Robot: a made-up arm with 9 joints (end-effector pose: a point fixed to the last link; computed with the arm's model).
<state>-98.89 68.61 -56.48 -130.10 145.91 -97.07 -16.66 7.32 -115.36</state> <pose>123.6 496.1 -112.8 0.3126 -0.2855 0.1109 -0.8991</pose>
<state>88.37 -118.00 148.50 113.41 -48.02 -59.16 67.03 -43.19 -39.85</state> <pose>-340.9 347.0 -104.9 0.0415 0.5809 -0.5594 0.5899</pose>
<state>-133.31 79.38 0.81 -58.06 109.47 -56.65 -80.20 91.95 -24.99</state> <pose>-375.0 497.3 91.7 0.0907 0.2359 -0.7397 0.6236</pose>
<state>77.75 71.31 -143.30 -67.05 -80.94 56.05 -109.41 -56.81 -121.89</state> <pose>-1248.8 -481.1 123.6 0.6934 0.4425 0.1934 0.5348</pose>
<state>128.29 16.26 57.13 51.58 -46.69 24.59 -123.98 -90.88 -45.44</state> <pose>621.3 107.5 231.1 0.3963 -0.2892 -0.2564 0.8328</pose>
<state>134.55 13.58 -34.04 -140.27 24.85 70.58 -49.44 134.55 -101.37</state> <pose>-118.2 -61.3 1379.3 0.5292 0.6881 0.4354 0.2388</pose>
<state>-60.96 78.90 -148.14 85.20 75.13 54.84 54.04 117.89 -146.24</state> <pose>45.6 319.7 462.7 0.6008 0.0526 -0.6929 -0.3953</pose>
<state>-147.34 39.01 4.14 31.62 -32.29 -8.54 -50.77 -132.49 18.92</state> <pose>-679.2 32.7 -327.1 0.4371 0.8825 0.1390 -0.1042</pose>
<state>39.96 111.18 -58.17 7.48 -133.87 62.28 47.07 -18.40 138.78</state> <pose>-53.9 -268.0 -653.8 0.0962 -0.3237 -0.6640 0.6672</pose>
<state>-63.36 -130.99 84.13 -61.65 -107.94 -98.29 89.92 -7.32 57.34</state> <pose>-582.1 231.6 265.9 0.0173 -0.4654 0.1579 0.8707</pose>
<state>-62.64 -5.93 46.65 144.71 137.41 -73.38 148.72 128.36 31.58</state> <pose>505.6 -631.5 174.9 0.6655 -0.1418 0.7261 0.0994</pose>
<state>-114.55 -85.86 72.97 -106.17 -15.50 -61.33 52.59 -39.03 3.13</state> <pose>-8.5 -112.8 219.8 0.7707 -0.5356 0.0289 -0.3439</pose>
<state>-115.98 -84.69 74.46 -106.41 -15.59 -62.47 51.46 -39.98 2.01</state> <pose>-7.4 -117.4 216.0 0.7736 -0.5394 0.0202 -0.3319</pose>
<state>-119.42 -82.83 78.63 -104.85 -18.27 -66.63 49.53 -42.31 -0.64</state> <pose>-9.9 -133.5 213.0 0.7910 -0.5281 0.0155 -0.3085</pose>
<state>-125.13 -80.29 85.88 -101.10 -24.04 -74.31 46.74 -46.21 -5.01</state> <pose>-15.1 -167.5 202.7 0.8271 -0.4969 0.0117 -0.2624</pose>
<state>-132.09 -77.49 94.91 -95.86 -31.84 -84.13 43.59 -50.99 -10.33</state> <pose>-15.1 -218.4 172.3 0.8736 -0.4491 0.0001 -0.1875</pose>
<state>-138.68 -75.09 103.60 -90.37 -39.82 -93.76 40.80 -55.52 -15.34</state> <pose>-1.3 -270.9 119.0 0.9139 -0.3936 -0.0220 -0.0975</pose>
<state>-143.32 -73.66 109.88 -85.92 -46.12 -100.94 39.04 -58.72 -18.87</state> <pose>19.1 -306.0 62.7 0.9382 -0.3425 -0.0435 -0.0240</pose>
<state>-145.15 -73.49 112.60 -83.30 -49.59 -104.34 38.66 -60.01 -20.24</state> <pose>27.1 -320.6 30.7 0.9505 -0.3067 -0.0485 0.0079</pose>
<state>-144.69 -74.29 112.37 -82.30 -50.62 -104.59 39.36 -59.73 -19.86</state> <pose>18.3 -323.5 28.4 0.9571 -0.2874 -0.0357 0.0019</pose>
